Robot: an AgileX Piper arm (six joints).
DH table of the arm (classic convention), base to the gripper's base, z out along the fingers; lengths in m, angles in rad. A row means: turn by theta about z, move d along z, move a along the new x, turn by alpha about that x. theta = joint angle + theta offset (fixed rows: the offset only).
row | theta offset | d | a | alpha
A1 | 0 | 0.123 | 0 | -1.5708
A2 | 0.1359 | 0 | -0.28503 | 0
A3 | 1.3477 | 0 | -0.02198 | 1.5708
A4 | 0 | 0.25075 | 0 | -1.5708
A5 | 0 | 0 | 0 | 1.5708
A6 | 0 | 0.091 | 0 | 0
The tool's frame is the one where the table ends.
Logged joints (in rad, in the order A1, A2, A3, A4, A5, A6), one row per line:
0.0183 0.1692 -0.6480 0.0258 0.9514 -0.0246
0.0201 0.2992 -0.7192 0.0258 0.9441 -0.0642
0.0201 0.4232 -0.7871 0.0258 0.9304 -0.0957
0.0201 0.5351 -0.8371 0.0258 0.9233 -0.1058
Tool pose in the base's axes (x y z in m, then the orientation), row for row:
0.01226 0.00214 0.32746 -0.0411 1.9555 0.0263
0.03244 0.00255 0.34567 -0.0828 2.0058 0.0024
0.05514 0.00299 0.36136 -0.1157 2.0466 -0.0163
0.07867 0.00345 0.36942 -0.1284 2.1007 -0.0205
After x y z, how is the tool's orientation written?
As a rotation vector, in radians.
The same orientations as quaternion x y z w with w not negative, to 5 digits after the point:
-0.01743 0.82915 0.01115 0.55864
-0.03479 0.84278 0.00101 0.53714
-0.04824 0.85331 -0.00680 0.51913
-0.05299 0.86694 -0.00846 0.49552

